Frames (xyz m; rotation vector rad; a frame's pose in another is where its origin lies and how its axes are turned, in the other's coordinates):
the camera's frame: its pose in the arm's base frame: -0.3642 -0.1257 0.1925 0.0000 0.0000 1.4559
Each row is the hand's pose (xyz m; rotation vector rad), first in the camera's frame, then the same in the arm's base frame.
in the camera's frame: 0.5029 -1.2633 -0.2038 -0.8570 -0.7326 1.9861
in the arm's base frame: 0.9484 0.2291 -0.0113 0.1682 1.2331 -2.4036
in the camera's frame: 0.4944 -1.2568 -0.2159 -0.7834 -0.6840 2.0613
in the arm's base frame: 0.9410 0.2214 -0.0234 0.1406 1.1179 -2.4032
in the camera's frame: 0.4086 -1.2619 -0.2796 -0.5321 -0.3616 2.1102
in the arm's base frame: 0.9362 0.1355 -0.0871 0.1742 0.6940 -2.5769
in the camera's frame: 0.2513 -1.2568 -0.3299 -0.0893 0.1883 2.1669
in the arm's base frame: 0.9131 -0.0201 -0.1374 0.2137 -0.0904 -2.6458
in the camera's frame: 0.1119 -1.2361 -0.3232 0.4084 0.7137 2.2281
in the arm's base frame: 0.8766 -0.1562 -0.1307 0.1762 -0.8341 -2.3851
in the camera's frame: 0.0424 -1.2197 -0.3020 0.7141 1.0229 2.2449
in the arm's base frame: 0.8523 -0.2234 -0.1095 0.1429 -1.2003 -2.1120
